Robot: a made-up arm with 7 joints.
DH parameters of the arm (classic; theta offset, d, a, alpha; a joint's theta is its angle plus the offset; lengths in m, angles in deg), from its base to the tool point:
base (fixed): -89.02 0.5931 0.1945 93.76
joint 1: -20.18 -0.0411 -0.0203 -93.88
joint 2: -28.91 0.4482 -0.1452 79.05
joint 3: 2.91 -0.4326 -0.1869 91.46
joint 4: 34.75 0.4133 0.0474 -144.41
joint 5: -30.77 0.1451 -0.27 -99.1
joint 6: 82.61 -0.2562 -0.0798 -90
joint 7: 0 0.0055 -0.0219 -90
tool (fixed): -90 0.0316 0 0
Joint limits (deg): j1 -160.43..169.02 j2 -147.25..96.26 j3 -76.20..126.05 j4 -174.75..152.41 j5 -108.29..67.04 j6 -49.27..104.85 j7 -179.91..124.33
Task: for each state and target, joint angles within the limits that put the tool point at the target. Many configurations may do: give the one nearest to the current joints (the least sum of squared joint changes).
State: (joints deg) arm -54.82 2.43 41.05 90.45 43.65 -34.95 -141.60
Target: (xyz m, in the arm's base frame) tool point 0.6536 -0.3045 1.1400
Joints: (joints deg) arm -106.69 36.26 15.68 82.01 31.50 -31.03 -144.74
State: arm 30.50 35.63 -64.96 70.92 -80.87 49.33 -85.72
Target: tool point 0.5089 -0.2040 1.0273
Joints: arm -12.60 29.27 -71.79 66.63 -88.73 46.70 -83.18
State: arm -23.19 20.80 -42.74 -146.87 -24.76 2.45 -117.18
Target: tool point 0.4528 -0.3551 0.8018
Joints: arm -43.59 -26.34 -76.20 -146.85 -5.39 14.24 -126.08
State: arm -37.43 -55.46 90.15 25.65 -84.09 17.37 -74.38
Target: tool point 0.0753 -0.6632 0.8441
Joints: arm 4.80 -80.31 91.40 46.14 -108.29 17.60 -78.97
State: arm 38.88 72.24 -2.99 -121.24 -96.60 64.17 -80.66
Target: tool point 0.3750 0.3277 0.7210
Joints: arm 31.26 31.64 18.13 -122.36 -93.77 65.78 -80.80
